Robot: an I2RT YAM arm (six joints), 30 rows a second.
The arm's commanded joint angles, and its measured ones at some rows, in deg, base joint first. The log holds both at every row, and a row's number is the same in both.
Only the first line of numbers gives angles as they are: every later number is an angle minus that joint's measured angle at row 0.
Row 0, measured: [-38.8, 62.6, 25.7, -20.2, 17.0, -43.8]
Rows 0 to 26, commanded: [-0.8, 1.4, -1.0, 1.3, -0.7, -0.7]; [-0.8, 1.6, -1.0, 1.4, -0.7, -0.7]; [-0.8, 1.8, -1.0, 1.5, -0.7, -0.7]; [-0.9, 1.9, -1.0, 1.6, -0.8, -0.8]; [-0.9, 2.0, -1.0, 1.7, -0.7, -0.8]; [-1.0, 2.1, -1.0, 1.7, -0.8, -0.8]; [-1.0, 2.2, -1.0, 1.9, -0.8, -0.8]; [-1.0, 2.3, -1.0, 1.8, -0.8, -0.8]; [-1.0, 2.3, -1.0, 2.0, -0.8, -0.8]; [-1.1, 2.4, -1.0, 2.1, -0.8, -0.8]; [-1.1, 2.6, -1.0, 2.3, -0.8, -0.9]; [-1.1, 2.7, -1.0, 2.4, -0.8, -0.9]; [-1.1, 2.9, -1.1, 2.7, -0.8, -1.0]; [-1.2, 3.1, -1.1, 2.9, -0.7, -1.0]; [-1.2, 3.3, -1.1, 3.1, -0.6, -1.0]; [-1.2, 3.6, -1.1, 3.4, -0.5, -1.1]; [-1.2, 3.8, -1.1, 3.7, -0.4, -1.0]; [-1.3, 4.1, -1.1, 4.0, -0.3, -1.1]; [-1.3, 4.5, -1.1, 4.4, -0.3, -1.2]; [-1.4, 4.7, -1.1, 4.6, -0.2, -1.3]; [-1.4, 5.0, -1.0, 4.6, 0.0, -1.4]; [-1.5, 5.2, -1.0, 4.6, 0.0, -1.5]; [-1.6, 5.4, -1.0, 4.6, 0.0, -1.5]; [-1.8, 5.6, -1.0, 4.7, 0.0, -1.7]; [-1.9, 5.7, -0.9, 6.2, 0.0, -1.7]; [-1.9, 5.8, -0.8, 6.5, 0.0, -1.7]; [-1.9, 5.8, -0.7, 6.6, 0.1, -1.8]
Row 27, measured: [-0.6, 4.0, 0.0, 6.1, -0.7, -1.5]
